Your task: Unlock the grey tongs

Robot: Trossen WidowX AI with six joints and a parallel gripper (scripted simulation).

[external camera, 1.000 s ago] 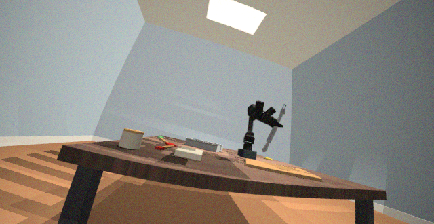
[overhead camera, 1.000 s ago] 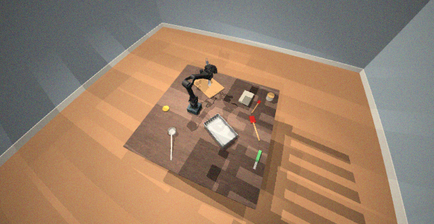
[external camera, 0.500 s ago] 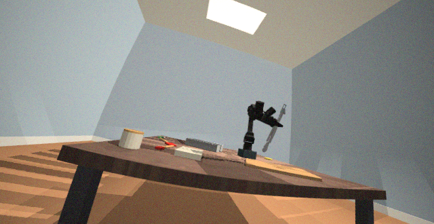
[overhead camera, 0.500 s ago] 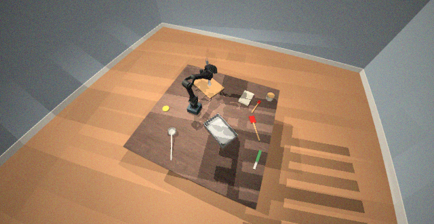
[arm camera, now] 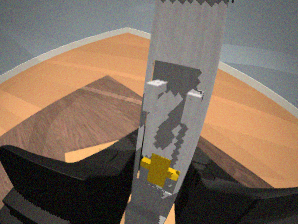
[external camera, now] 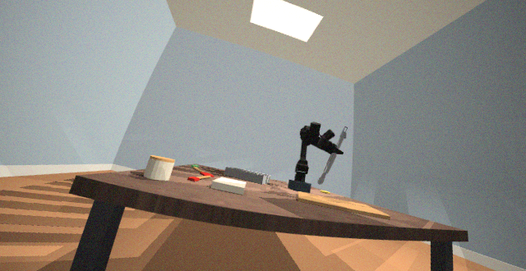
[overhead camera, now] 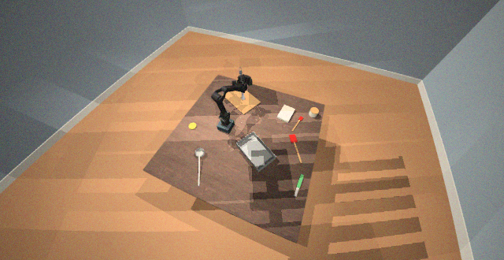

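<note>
Now: the yellow lock piece 2 cm ahead of my gripper tip, 3 cm to the right of it and 2 cm above it. Also, from my gripper tip: wooden board 2 cm to the right, 24 cm below; then yellow disc 25 cm behind, 54 cm to the right, 24 cm below; then white block 51 cm ahead, 24 cm below.
</note>
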